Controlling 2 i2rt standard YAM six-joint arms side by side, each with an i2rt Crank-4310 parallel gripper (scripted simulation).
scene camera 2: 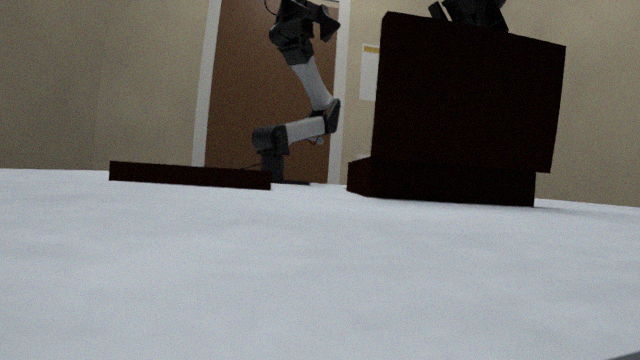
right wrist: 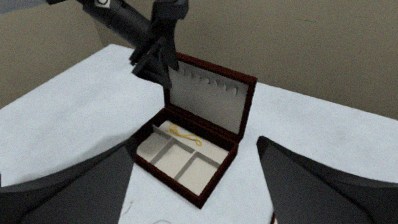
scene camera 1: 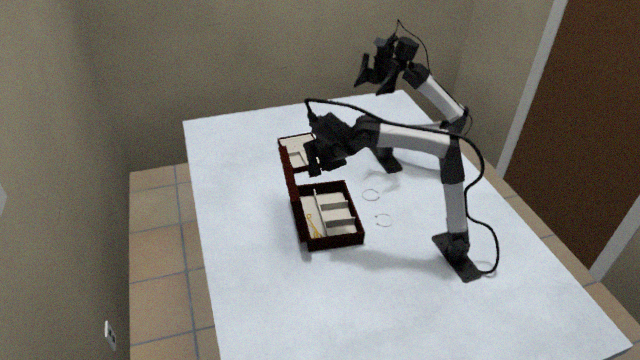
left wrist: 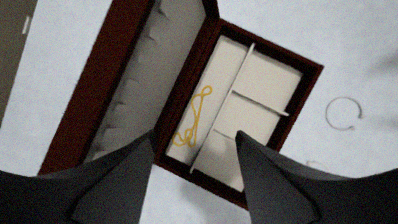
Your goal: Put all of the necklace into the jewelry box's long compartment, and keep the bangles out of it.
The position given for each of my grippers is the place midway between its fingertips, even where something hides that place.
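Note:
My left gripper (scene camera 1: 317,172) is in sight, and I see my left gripper (right wrist: 174,78) again here, and my left gripper (left wrist: 196,133) here too. My right gripper (scene camera 1: 364,90) is visible to me as well. I see a jewelry box (scene camera 2: 452,93), and it is the same jewelry box (right wrist: 213,102) that I see here, the jewelry box (scene camera 1: 333,213) here, and the jewelry box (left wrist: 258,87) here. I also see a divided tray (scene camera 2: 118,170), and again the divided tray (scene camera 1: 294,143), while in the left wrist view the tray is out of frame.

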